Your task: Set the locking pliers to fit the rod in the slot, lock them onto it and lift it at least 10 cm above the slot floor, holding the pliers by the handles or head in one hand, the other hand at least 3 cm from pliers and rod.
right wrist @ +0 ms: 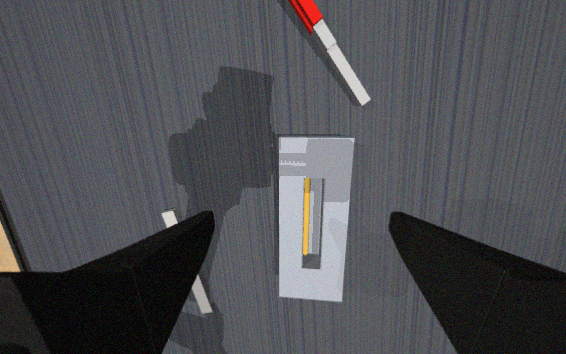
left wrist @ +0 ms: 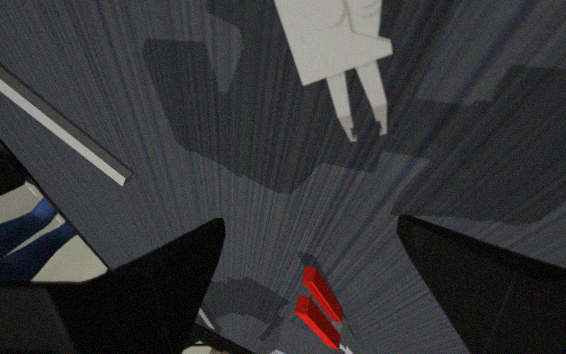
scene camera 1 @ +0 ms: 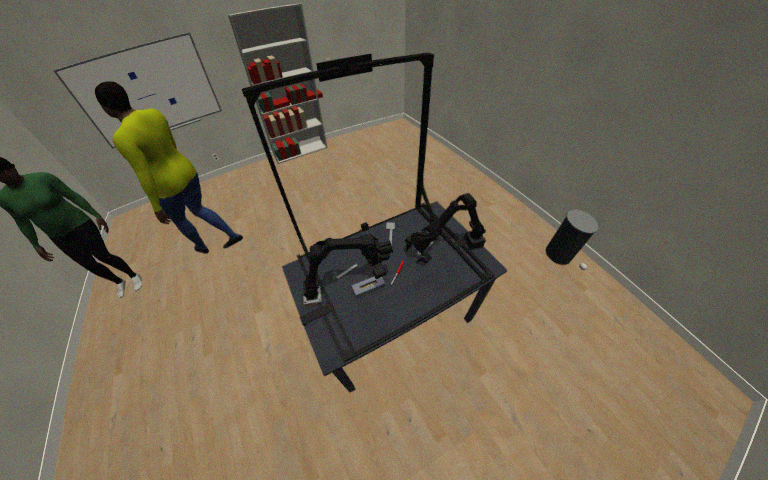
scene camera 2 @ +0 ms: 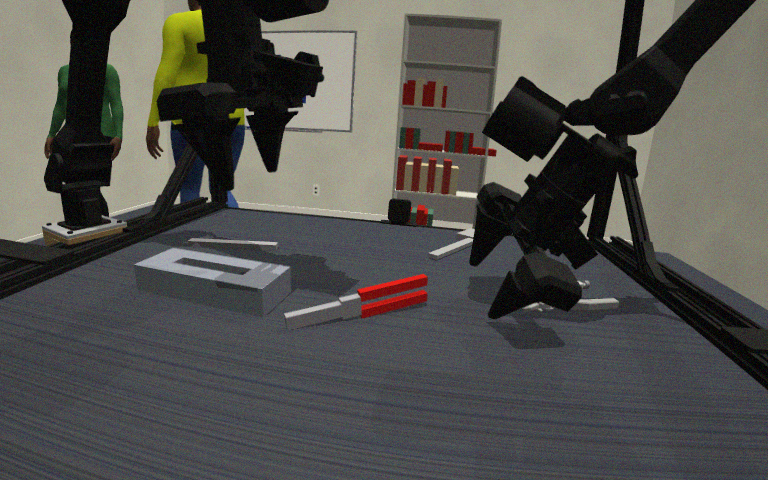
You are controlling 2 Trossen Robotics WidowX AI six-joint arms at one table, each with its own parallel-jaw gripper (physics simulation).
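Seen in the pictures: left gripper, fingertip midpoint: [left wrist: 310, 224] [scene camera 1: 411, 256] [scene camera 2: 481, 289]; right gripper, fingertip midpoint: [right wrist: 301, 219] [scene camera 1: 375, 269] [scene camera 2: 252, 180]; left arm's base, origin of the base link: [scene camera 1: 475, 236]; right arm's base, origin of the base link: [scene camera 1: 312, 295] [scene camera 2: 84, 223].
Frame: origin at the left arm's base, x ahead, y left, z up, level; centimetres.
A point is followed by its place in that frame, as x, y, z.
Observation:
The pale locking pliers [scene camera 2: 597, 304] @(29.5, -5.0, -6.1) [left wrist: 335, 35] @(37.1, -2.4, -5.8) lie on the table at the right in scene camera 2, partly hidden behind my left gripper. Their narrow jaws show in the left wrist view; the handles are mostly cut off. My left gripper [scene camera 2: 482, 289] @(44.3, 1.2, -4.7) [left wrist: 310, 224] @(44.3, 1.2, -4.7) is open and empty, tilted low over the table beside the pliers. The grey slotted block [scene camera 1: 360, 288] [scene camera 2: 198, 291] @(73.1, 18.0, -5.4) [right wrist: 295, 282] @(81.5, 14.4, -3.6) stands at the left in scene camera 2. The yellow rod [right wrist: 306, 220] @(74.9, 14.2, -5.8) lies in its slot. My right gripper [scene camera 2: 249, 180] @(69.1, 12.6, 7.0) [right wrist: 301, 219] @(69.1, 12.6, 7.0) is open and empty, above the block.
A red-handled tool [scene camera 1: 400, 267] @(53.4, 8.2, -3.6) [scene camera 2: 393, 287] @(53.2, 8.2, -3.7) [left wrist: 322, 295] @(51.8, 6.5, -5.4) [right wrist: 348, 71] @(59.2, 14.6, -5.2) lies between the block and my left gripper. A thin pale bar [scene camera 1: 346, 271] @(85.3, 1.1, -6.0) [scene camera 2: 232, 243] @(84.2, 1.4, -6.1) [right wrist: 202, 297] @(89.2, 3.2, -6.0) lies behind the block. Another pale tool [scene camera 1: 390, 233] @(51.6, -22.0, -6.0) [scene camera 2: 451, 247] @(52.4, -17.7, -6.0) [left wrist: 60, 127] @(51.8, -17.7, -6.1) and a small black box [scene camera 2: 399, 211] @(66.9, -29.7, -3.9) are farther back.

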